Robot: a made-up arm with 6 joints. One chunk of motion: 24 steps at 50 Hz.
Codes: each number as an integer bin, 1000 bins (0 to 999) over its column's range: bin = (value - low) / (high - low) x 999, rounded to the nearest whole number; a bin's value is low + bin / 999 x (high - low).
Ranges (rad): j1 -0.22..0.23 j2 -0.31..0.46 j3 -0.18..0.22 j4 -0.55..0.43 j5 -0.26..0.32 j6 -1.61..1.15
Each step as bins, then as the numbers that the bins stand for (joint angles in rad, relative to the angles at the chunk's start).
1 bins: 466 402 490 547 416 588
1 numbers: -0.0101 -0.0002 0.0162 -0.0134 -0.0185 0.0145
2 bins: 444 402 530 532 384 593
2 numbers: -0.0200 -0.0002 0.0322 -0.0281 -0.0371 0.0283
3 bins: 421 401 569 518 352 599
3 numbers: -0.0304 -0.0009 0.0478 -0.0419 -0.0556 0.0449
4 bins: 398 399 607 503 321 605
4 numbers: -0.0407 -0.0025 0.0630 -0.0566 -0.0736 0.0615
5 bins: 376 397 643 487 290 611
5 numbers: -0.0506 -0.0040 0.0775 -0.0723 -0.0916 0.0780
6 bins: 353 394 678 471 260 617
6 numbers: -0.0610 -0.0063 0.0915 -0.0880 -0.1090 0.0946
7 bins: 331 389 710 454 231 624
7 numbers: -0.0709 -0.0102 0.1043 -0.1046 -0.1259 0.1140
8 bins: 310 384 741 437 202 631
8 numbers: -0.0804 -0.0140 0.1167 -0.1213 -0.1427 0.1333
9 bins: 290 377 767 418 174 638
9 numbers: -0.0894 -0.0194 0.1271 -0.1399 -0.1590 0.1526
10 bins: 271 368 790 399 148 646
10 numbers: -0.0979 -0.0264 0.1363 -0.1586 -0.1741 0.1747
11 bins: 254 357 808 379 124 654
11 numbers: -0.1056 -0.0348 0.1435 -0.1782 -0.1880 0.1968
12 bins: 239 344 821 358 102 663
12 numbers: -0.1123 -0.0449 0.1487 -0.1988 -0.2008 0.2217
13 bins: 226 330 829 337 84 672
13 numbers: -0.1182 -0.0556 0.1519 -0.2194 -0.2112 0.2466
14 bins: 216 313 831 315 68 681
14 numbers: -0.1227 -0.0687 0.1527 -0.2410 -0.2205 0.2714
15 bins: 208 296 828 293 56 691
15 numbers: -0.1263 -0.0819 0.1515 -0.2626 -0.2275 0.2991
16 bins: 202 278 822 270 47 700
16 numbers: -0.1290 -0.0957 0.1491 -0.2851 -0.2327 0.3239
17 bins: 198 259 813 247 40 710
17 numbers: -0.1308 -0.1104 0.1455 -0.3077 -0.2368 0.3516
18 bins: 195 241 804 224 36 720
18 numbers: -0.1322 -0.1242 0.1419 -0.3303 -0.2391 0.3792
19 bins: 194 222 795 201 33 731
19 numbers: -0.1326 -0.1389 0.1383 -0.3528 -0.2408 0.4096
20 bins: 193 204 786 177 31 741
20 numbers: -0.1331 -0.1528 0.1347 -0.3764 -0.2420 0.4372
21 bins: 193 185 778 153 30 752
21 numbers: -0.1331 -0.1674 0.1315 -0.3999 -0.2426 0.4676
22 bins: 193 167 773 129 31 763
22 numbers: -0.1331 -0.1813 0.1295 -0.4235 -0.2420 0.4980
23 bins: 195 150 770 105 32 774
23 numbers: -0.1322 -0.1944 0.1283 -0.4470 -0.2414 0.5284
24 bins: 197 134 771 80 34 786
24 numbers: -0.1313 -0.2067 0.1287 -0.4715 -0.2403 0.5615
